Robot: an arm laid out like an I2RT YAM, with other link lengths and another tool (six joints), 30 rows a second.
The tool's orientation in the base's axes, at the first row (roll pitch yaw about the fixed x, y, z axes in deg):
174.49 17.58 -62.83
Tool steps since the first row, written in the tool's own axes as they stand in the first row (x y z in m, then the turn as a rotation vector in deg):
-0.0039 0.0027 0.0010 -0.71 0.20 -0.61
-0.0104 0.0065 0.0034 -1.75 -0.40 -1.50
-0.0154 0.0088 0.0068 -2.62 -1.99 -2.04
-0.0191 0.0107 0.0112 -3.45 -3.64 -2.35
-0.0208 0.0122 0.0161 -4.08 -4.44 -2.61
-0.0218 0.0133 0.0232 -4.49 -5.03 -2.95
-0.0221 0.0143 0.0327 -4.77 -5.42 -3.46
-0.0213 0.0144 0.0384 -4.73 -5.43 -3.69
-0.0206 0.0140 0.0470 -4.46 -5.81 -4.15
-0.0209 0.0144 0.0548 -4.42 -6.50 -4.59
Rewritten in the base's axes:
-0.0043 0.0022 0.0005 -0.35 0.37 0.81
-0.0110 0.0065 0.0005 -0.08 1.34 1.92
-0.0159 0.0104 -0.0010 1.05 2.72 2.54
-0.0201 0.0136 -0.0039 2.20 4.15 2.94
-0.0233 0.0154 -0.0079 2.68 5.01 3.30
-0.0263 0.0173 -0.0142 3.09 5.56 3.69
-0.0294 0.0192 -0.0230 3.42 5.88 4.23
-0.0304 0.0197 -0.0287 3.50 5.79 4.43
-0.0316 0.0213 -0.0371 4.05 5.65 4.75
-0.0339 0.0231 -0.0444 4.77 5.84 5.10

